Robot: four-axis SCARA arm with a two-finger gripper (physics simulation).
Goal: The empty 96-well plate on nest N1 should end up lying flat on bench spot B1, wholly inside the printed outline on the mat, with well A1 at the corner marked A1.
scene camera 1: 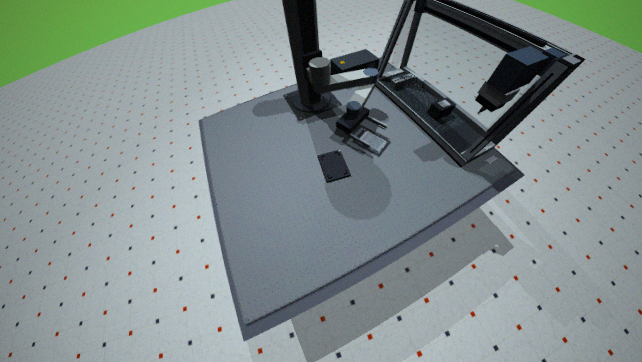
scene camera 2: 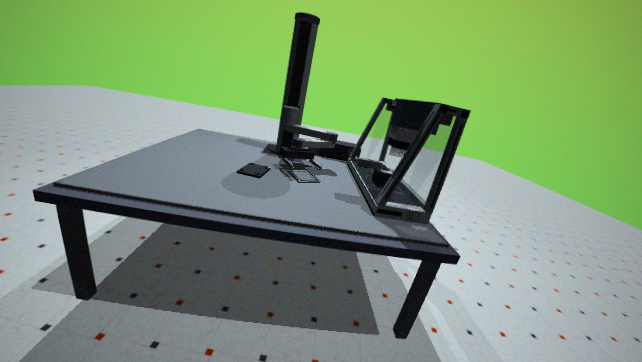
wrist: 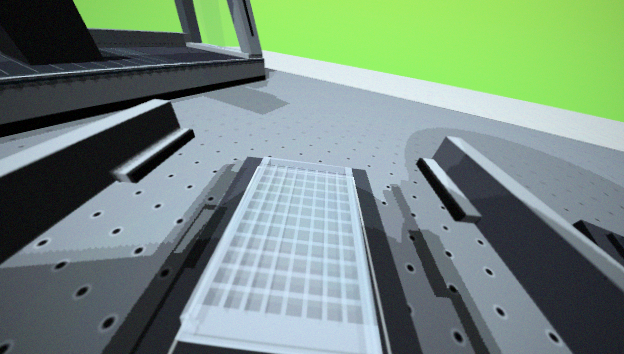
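Pixels of known places: gripper, fingertip midpoint: (scene camera 1: 378, 136) (scene camera 2: 307, 167) (wrist: 308, 134); arm's base at its link origin: (scene camera 1: 311, 101).
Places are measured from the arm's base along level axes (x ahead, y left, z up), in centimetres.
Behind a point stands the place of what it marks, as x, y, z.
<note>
The clear 96-well plate (scene camera 1: 372, 141) {50.7, 13.3, 2.9} (scene camera 2: 304, 175) {51.7, 14.4, 2.8} (wrist: 295, 240) {48.3, 13.2, 2.9} lies flat on a dark nest (wrist: 383, 250) {51.5, 8.1, 1.5}; its grid of wells shows in the wrist view. My gripper (scene camera 1: 378, 136) {52.2, 14.9, 7.5} (scene camera 2: 306, 167) {52.2, 14.9, 7.5} (wrist: 308, 134) {52.2, 14.9, 7.5} is open and empty. Its fingers stand wide apart, one to each side of the plate and higher than it, with gaps on both sides. They do not touch it. The printed outline of spot B1 and its A1 mark cannot be made out in these views, and well A1 cannot be told.
A dark rectangular pad (scene camera 1: 334, 166) {55.1, -12.1, 2.5} (scene camera 2: 253, 170) {56.5, -11.9, 2.5} with small corner pieces lies on the bench beside the nest. A framed machine (scene camera 1: 442, 142) {69.6, 45.0, 4.5} (scene camera 2: 450, 165) {85.1, 70.4, 29.1} (wrist: 150, 82) {58.4, 45.0, 4.2} stands at the right of the bench. A dark box (scene camera 1: 356, 60) {-9.4, 39.7, 12.8} stands behind the arm. The arm's column (scene camera 1: 303, 50) {7.4, -3.6, 36.5} (scene camera 2: 299, 70) {7.7, 0.7, 56.7} rises nearby.
</note>
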